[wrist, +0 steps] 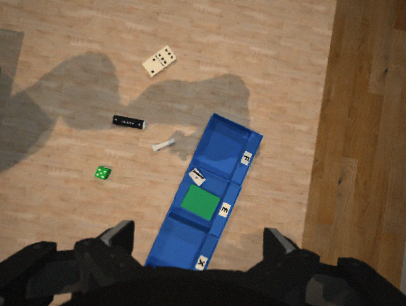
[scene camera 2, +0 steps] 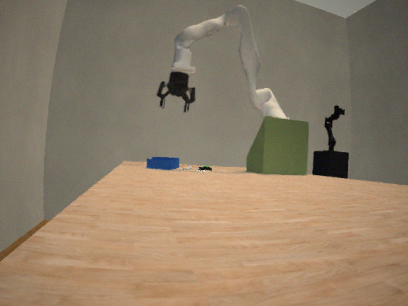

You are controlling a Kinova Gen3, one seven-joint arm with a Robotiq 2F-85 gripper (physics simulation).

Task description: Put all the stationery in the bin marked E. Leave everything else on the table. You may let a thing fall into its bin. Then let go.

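Frame: origin at the arm's base, x ahead, y left, z up, level; centimetres.
Where they show: gripper, between the fingertips: (wrist: 198, 238) (scene camera 2: 173, 110); arm's base, origin of its link: (scene camera 2: 285, 137).
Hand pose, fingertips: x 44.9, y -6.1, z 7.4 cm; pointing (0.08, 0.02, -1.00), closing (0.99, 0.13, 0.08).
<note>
Each offset is from my fingertips to the top centre of the thing. "spot": to the spot under its first point.
The blue three-part bin @(dx +2.1, dy -0.7, dz -18.2 cm) (scene camera 2: 162, 163) stands on the table. In the wrist view its compartments are labelled F @(spot: dx +7.3, dy +6.6, dz -19.3 cm) (wrist: 246, 158), E @(spot: dx +5.4, dy -1.4, dz -18.6 cm) (wrist: 225, 209) and X @(spot: dx +3.3, dy -9.6, dz -18.6 cm) (wrist: 201, 262). A flat green rectangle @(spot: dx +1.7, dy -1.4, dz -20.4 cm) (wrist: 200, 202), like a note pad, lies in the E compartment. A small pale piece with a dark strip @(dx +0.5, dy +2.4, dz -20.3 cm) (wrist: 197, 176), like a pencil sharpener, lies in the same compartment beside the divider to F. My gripper (scene camera 2: 174, 108) (wrist: 198, 238) is wide open and empty, high above the bin. The F compartment @(spot: dx +3.3, dy +8.0, dz -21.4 cm) (wrist: 220, 145) and the visible part of the X compartment @(spot: dx -0.2, dy -8.0, dz -21.4 cm) (wrist: 180, 240) look empty.
A domino @(dx -8.7, dy +19.3, dz -21.4 cm) (wrist: 159, 61), a black battery @(dx -11.3, dy +8.9, dz -20.7 cm) (wrist: 129, 122), a pale bolt @(dx -5.6, dy +6.4, dz -20.8 cm) (wrist: 163, 145) and a green die @(dx -13.9, dy +0.4, dz -20.5 cm) (wrist: 102, 172) lie on the table outside the bin. A large green block (scene camera 2: 285, 146) stands by the arm's base. The table's edge runs to the right of the bin in the wrist view.
</note>
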